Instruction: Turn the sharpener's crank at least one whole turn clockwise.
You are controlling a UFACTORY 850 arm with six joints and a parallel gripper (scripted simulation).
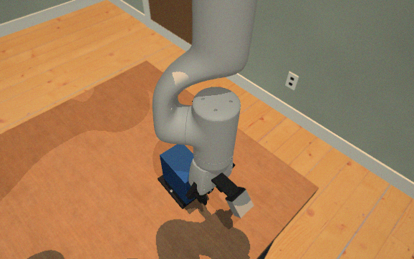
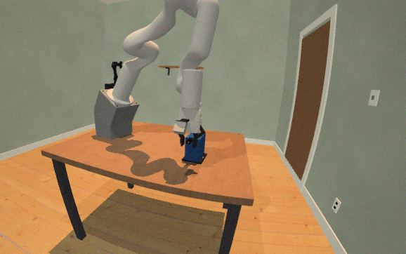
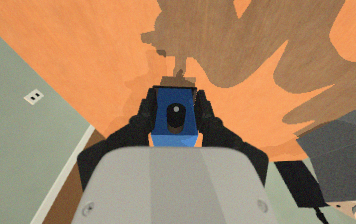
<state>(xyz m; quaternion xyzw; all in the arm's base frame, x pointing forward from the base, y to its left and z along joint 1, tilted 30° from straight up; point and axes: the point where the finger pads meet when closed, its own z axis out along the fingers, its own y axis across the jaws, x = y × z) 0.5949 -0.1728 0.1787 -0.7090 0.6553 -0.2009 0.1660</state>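
The dark crank knob lies 2 cm to the left of my hand.
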